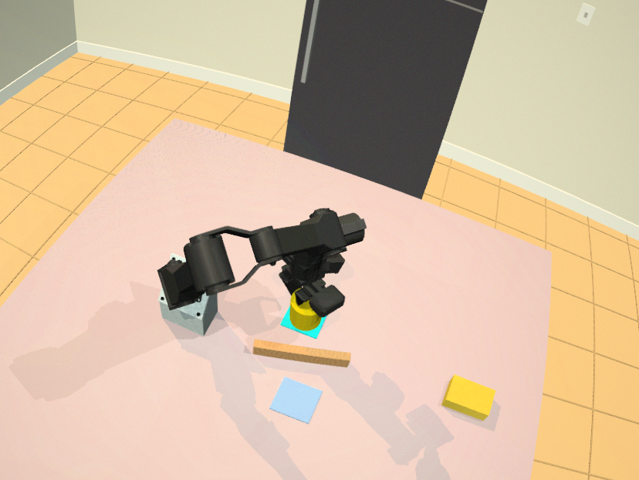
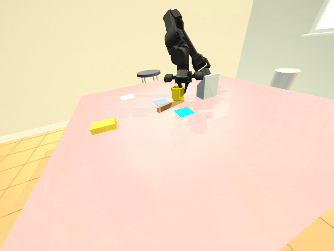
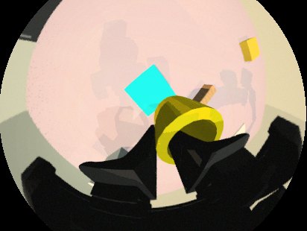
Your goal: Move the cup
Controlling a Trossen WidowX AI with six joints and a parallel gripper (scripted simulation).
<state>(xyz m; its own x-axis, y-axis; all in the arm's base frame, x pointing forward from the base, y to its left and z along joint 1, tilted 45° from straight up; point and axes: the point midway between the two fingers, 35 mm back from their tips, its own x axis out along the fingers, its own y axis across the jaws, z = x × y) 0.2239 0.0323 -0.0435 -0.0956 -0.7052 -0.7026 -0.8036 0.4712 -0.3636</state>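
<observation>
The cyan pad is 20 mm ahead of my gripper tip, 30 mm to the left of it and 100 mm below it. From my gripper tip the other things lie so: yellow cup (20 mm ahead, 20 mm to the right); then light blue pad (50 mm ahead, 180 mm to the right, 100 mm below); then wooden bar (40 mm ahead, 80 mm to the right, 90 mm below).
</observation>
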